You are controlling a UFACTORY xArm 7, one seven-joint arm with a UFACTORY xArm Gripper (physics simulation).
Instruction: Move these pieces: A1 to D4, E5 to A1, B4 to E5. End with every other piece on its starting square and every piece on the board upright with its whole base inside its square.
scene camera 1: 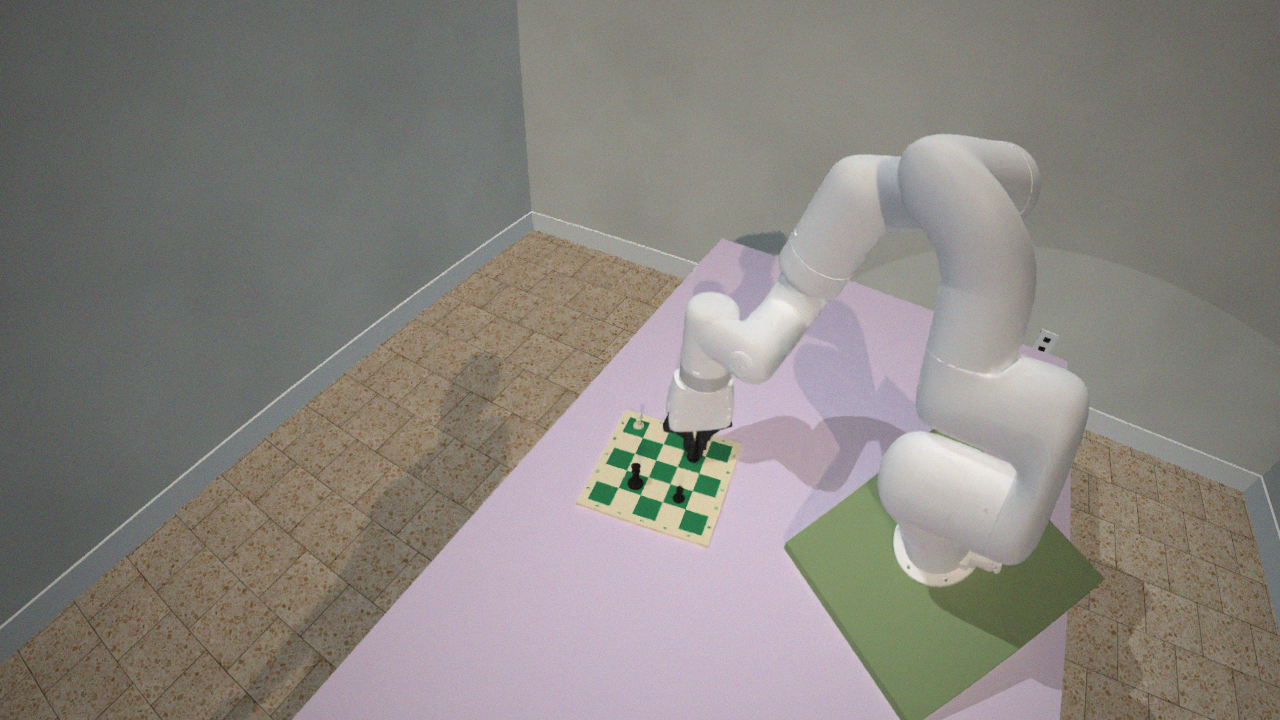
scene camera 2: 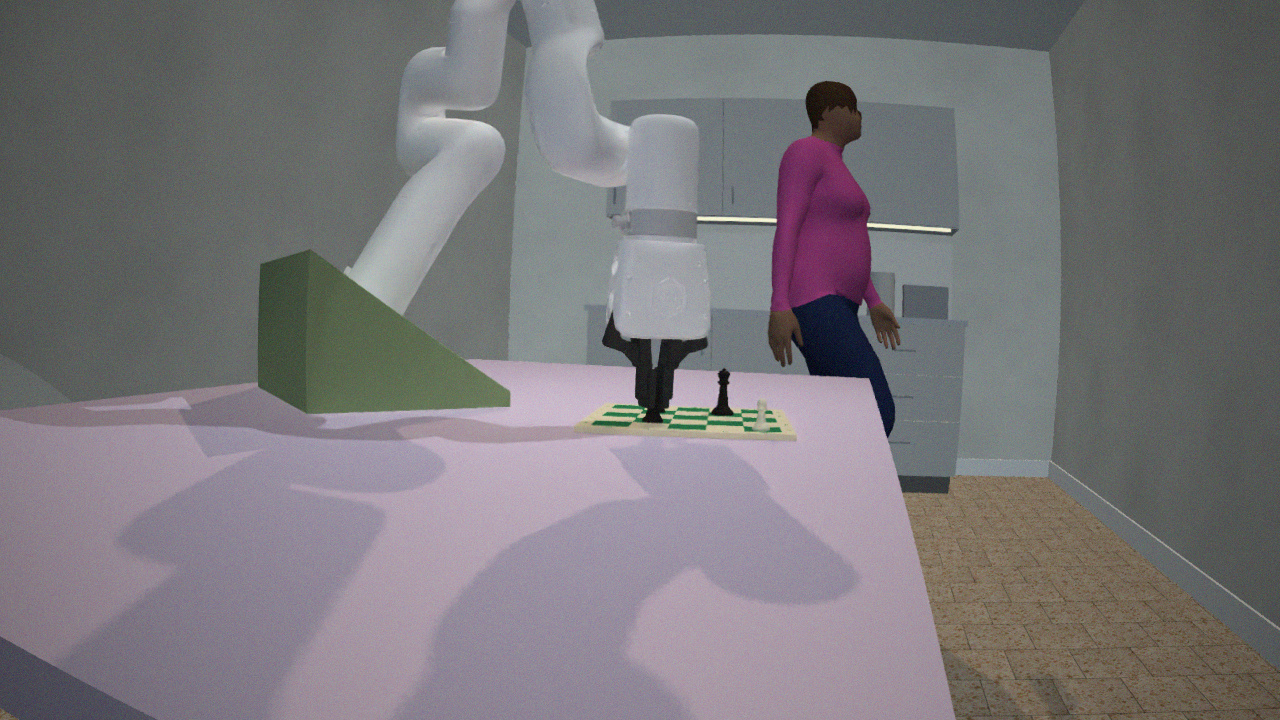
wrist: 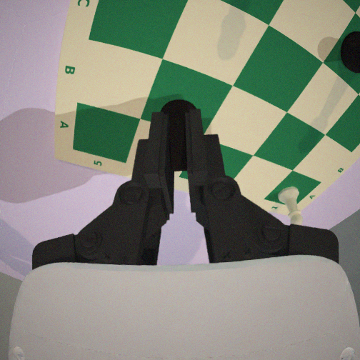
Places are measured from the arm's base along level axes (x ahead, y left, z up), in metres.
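Where they show: gripper, fingertip midpoint: [scene camera 1: 693, 451] [scene camera 2: 653, 406]; arm's base, origin of the base link: [scene camera 1: 937, 542] [scene camera 2: 364, 313].
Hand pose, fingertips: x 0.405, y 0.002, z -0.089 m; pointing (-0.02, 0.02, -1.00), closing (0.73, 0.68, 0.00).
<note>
Things, the pixels of their top centre, and the offset from my fingertips. "spot": a spot on its surface instead. Level surfaces: height alone.
- white piece, middle of its top: [scene camera 2: 762, 398] [scene camera 1: 639, 413] 0.001 m right, 0.116 m ahead, 0.016 m up
- short black piece, middle of its top: [scene camera 1: 680, 487] 0.085 m left, 0.028 m back, 0.016 m up
- tall black piece, middle of its top: [scene camera 2: 724, 368] [scene camera 1: 636, 464] 0.104 m left, 0.045 m ahead, 0.038 m up
- chessboard's green E5 square, surface spot: [scene camera 1: 692, 522] spot: 0.110 m left, 0.070 m back, 0.016 m down
- green-and-cream board, middle of its top: [scene camera 2: 690, 417] [scene camera 1: 663, 472] 0.057 m left, 0.022 m ahead, 0.015 m down
- lilac table, its level: 0.021 m down
My gripper [scene camera 1: 694, 445] [scene camera 2: 654, 401] [wrist: 178, 133] is shut on a black piece [scene camera 1: 693, 457] [scene camera 2: 653, 416] [wrist: 178, 145], upright over B4, with its base at board level. A white piece [scene camera 1: 638, 424] [scene camera 2: 760, 416] [wrist: 288, 195] stands upright on A1. A short black piece [scene camera 1: 678, 495] stands on D4. A tall black piece [scene camera 1: 635, 478] [scene camera 2: 723, 394] stands on D2; part of its base shows at the wrist view's right edge. The chessboard's green E5 square [scene camera 1: 692, 522] is empty. The D4 piece cannot be made out behind the fingers in scene camera 2.
The green-and-cream board [scene camera 1: 643, 524] [scene camera 2: 594, 430] lies on the lilac table [scene camera 1: 554, 608] [scene camera 2: 268, 573]. The arm's base stands on a green wedge [scene camera 1: 859, 591] [scene camera 2: 358, 358] to one side. A person [scene camera 2: 823, 223] in a pink top stands beyond the table.
</note>
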